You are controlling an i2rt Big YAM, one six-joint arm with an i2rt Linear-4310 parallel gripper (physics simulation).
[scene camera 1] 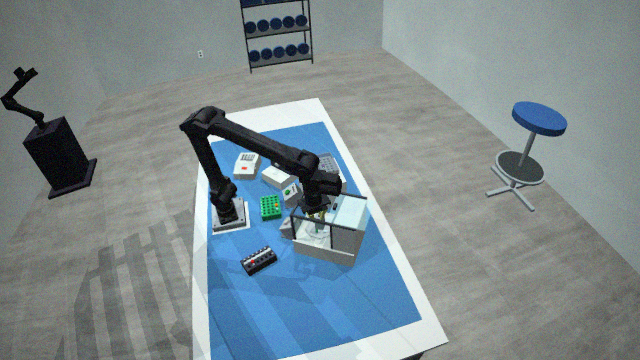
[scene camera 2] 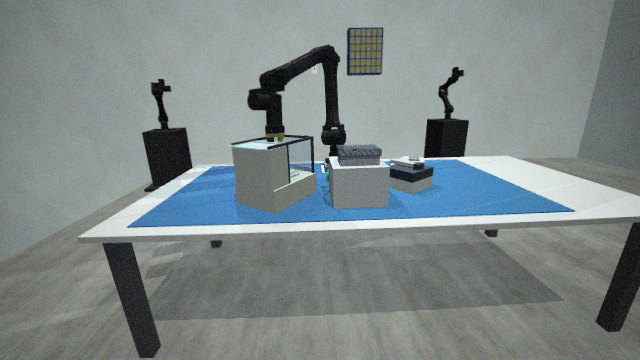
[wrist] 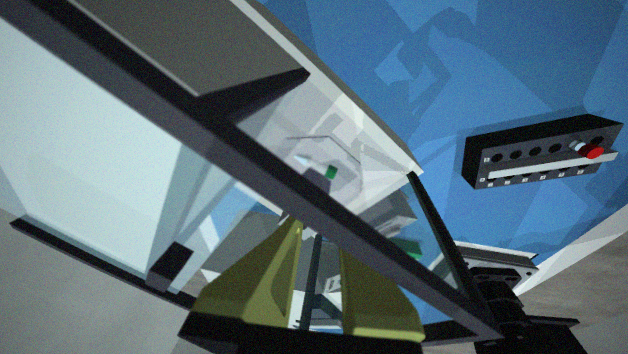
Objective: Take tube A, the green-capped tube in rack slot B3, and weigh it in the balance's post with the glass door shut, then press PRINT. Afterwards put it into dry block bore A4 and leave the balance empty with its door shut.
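Places are measured from the arm's base along level axes (x ahead, y left, z up), in centimetres.
Where they show: arm's base, link origin: (scene camera 1: 227,212) (wrist: 481,284).
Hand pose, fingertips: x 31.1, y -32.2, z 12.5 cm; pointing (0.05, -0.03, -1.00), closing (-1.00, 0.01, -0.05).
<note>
Each offset is from my fingertips to the centre of the thing. "pt": to the spot under its first point.
Tube A (scene camera 1: 316,228) (wrist: 326,171), with its green cap, stands in the post inside the balance (scene camera 1: 323,253) (scene camera 2: 257,178), seen through the glass. My gripper (scene camera 1: 316,216) (scene camera 2: 274,136) (wrist: 320,213) is at the top edge of the balance's glass enclosure, above the tube. Its yellow fingers stand narrow and straddle a thin dark bar of the enclosure frame {pt dx +0.7, dy -7.4, dz +5.6 cm} (wrist: 245,162) without clamping it. The green rack {dx -11.4, dy +28.6, dz -14.2 cm} (scene camera 1: 270,206) stands left of the balance. The black dry block {dx -24.6, dy +2.1, dz -13.3 cm} (scene camera 1: 263,257) (wrist: 540,169) lies in front of it and holds a red-capped tube {dx -27.0, dy -0.1, dz -12.4 cm} (scene camera 1: 252,261) (wrist: 588,151).
A white box with a grey tray {dx +8.7, dy +27.7, dz -6.2 cm} (scene camera 1: 328,163) (scene camera 2: 358,186), a keypad device with a red button {dx -14.3, dy +62.0, dz -12.2 cm} (scene camera 1: 246,165) and a small box with a green button {pt dx -1.1, dy +27.7, dz -8.5 cm} (scene camera 1: 291,192) stand behind the balance. The arm's base (scene camera 1: 228,216) is left of the rack. A blue stool (scene camera 1: 536,118) stands off the table.
</note>
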